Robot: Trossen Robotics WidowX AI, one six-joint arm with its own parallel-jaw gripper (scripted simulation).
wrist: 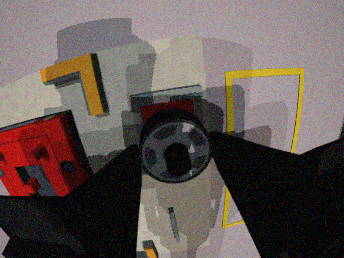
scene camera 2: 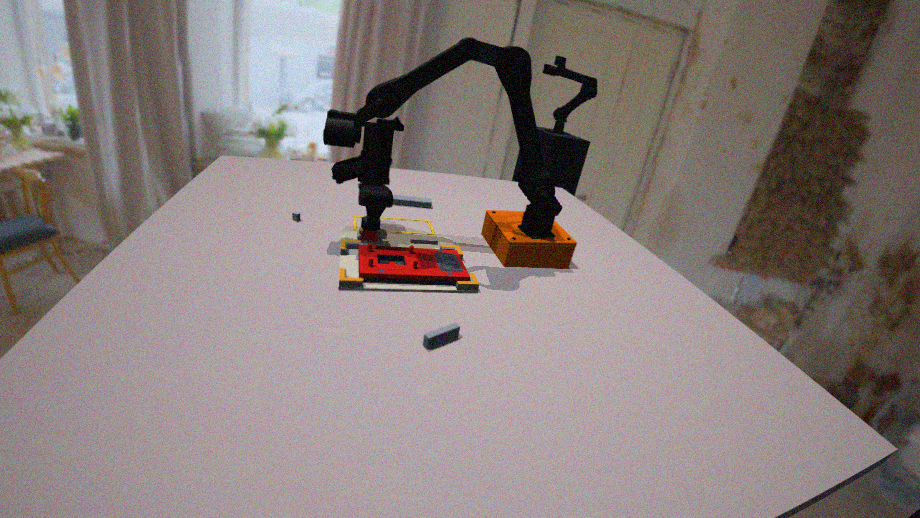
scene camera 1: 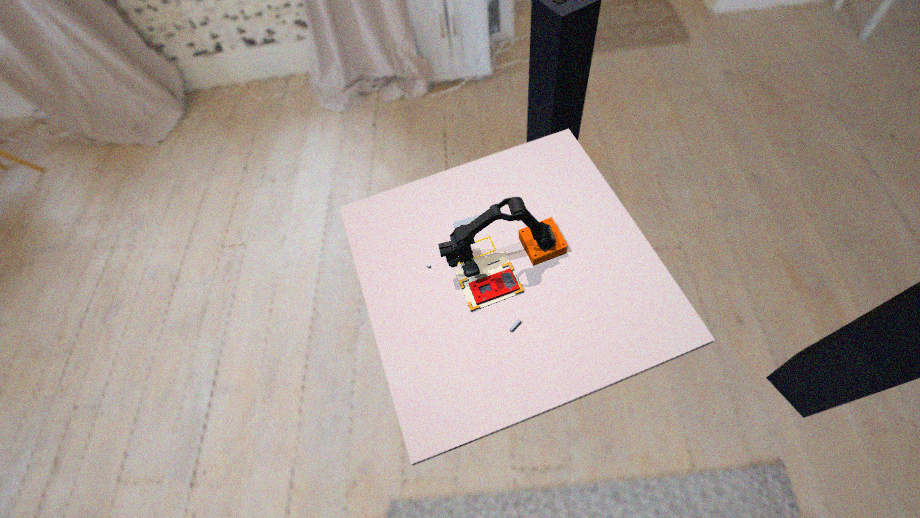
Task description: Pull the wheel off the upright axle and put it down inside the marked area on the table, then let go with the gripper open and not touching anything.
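Note:
There is a red board [scene camera 2: 377,264] here, and scene camera 1 gives me the board [scene camera 1: 502,283] too. As for my gripper [scene camera 2: 370,223], I see it in the wrist view [wrist: 174,145] as well.

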